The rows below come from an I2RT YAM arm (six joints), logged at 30 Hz.
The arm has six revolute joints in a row. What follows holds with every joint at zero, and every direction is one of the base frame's. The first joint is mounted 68 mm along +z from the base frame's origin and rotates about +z. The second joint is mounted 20 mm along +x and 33.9 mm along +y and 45.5 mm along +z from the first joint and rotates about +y. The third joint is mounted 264 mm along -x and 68.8 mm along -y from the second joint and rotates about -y. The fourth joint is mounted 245 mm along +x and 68.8 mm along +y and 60 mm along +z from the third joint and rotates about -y. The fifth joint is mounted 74 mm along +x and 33.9 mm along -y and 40.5 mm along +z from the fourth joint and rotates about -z. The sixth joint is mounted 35.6 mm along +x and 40.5 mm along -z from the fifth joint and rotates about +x. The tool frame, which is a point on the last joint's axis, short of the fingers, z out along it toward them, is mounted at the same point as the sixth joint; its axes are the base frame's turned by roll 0, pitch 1.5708 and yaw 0 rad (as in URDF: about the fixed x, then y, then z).
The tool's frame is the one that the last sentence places.
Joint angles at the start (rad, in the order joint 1, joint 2, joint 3, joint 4, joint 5, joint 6):
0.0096 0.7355 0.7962 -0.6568 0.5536 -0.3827
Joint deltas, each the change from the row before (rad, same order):
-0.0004 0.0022 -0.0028 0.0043 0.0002 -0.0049
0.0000 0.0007 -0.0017 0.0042 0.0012 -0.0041
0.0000 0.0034 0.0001 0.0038 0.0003 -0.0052
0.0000 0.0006 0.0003 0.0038 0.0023 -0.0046
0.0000 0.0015 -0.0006 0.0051 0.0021 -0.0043
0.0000 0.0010 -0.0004 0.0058 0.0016 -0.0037
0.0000 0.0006 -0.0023 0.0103 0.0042 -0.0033
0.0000 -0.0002 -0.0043 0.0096 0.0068 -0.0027
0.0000 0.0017 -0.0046 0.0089 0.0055 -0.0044
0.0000 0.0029 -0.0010 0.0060 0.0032 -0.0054
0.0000 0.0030 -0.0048 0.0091 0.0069 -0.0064
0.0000 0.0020 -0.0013 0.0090 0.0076 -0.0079
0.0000 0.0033 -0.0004 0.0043 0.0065 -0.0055
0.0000 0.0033 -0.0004 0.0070 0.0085 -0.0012
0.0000 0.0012 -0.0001 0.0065 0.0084 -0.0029
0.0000 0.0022 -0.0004 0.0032 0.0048 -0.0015
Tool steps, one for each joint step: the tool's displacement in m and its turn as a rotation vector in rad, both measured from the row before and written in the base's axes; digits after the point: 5 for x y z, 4 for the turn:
0.00071 -0.00006 -0.00083 -0.0036 0.0032 0.0018
0.00039 -0.00003 -0.00027 -0.0036 0.0003 0.0010
0.00087 0.00000 -0.00009 -0.0038 0.0022 0.0022
0.00030 -0.00007 0.00037 -0.0045 -0.0011 0.0003
0.00056 -0.00006 0.00007 -0.0042 -0.0008 0.0003
0.00051 -0.00004 0.00025 -0.0035 -0.0025 0.0004
0.00067 -0.00012 0.00010 -0.0046 -0.0057 -0.0020
0.00045 -0.00020 -0.00048 -0.0056 -0.0041 -0.0045
0.00080 -0.00016 -0.00091 -0.0061 -0.0003 -0.0026
0.00085 -0.00009 -0.00017 -0.0055 0.0008 -0.0003
0.00102 -0.00020 -0.00113 -0.0082 0.0022 -0.0030
0.00076 -0.00022 0.00016 -0.0096 -0.0014 -0.0029
0.00076 -0.00018 -0.00015 -0.0073 0.0024 -0.0031
0.00087 -0.00024 0.00011 -0.0053 -0.0027 -0.0067
0.00044 -0.00024 0.00046 -0.0064 -0.0036 -0.0059
0.00051 -0.00013 -0.00011 -0.0035 0.0002 -0.0035

